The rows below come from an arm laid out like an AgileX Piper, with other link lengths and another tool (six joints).
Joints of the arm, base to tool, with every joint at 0 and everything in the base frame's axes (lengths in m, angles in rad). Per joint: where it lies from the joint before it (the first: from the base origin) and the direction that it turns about. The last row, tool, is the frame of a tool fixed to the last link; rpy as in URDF.
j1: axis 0 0 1 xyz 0 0 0.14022
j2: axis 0 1 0 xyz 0 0 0
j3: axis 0 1 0 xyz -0.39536 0 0.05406
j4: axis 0.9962 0 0.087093 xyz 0.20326 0 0.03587
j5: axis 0 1 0 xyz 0 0 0
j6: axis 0.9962 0 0.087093 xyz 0.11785 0 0.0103
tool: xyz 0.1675 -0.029 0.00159 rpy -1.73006 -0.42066 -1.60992
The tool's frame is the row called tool.
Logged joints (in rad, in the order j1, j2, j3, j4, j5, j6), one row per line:
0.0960 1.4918 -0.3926 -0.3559 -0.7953 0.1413
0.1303 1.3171 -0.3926 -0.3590 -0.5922 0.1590
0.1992 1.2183 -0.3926 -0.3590 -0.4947 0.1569
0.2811 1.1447 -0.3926 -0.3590 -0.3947 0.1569
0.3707 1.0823 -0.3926 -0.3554 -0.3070 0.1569
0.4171 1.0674 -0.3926 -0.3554 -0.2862 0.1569
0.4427 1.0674 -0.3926 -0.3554 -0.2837 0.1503
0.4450 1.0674 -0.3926 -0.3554 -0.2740 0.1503
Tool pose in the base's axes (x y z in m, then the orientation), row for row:
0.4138 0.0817 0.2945 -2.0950 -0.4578 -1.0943
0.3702 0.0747 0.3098 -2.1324 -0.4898 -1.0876
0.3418 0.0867 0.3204 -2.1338 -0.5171 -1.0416
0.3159 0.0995 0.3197 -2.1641 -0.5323 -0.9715
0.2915 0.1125 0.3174 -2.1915 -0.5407 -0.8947
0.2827 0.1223 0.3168 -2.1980 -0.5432 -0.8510
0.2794 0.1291 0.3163 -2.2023 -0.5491 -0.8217
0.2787 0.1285 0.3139 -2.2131 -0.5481 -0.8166
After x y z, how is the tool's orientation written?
As angles about the fixed x, y, z axes (roll, pitch, yaw), in radians.
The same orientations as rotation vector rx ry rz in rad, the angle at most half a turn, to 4 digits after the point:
-2.0553 0.9019 -1.1103
-2.0989 0.9039 -1.1310
-2.1193 0.8366 -1.1358
-2.1611 0.7688 -1.1109
-2.1971 0.6935 -1.0774
-2.2081 0.6454 -1.0574
-2.2158 0.6105 -1.0487
-2.2254 0.6122 -1.0441

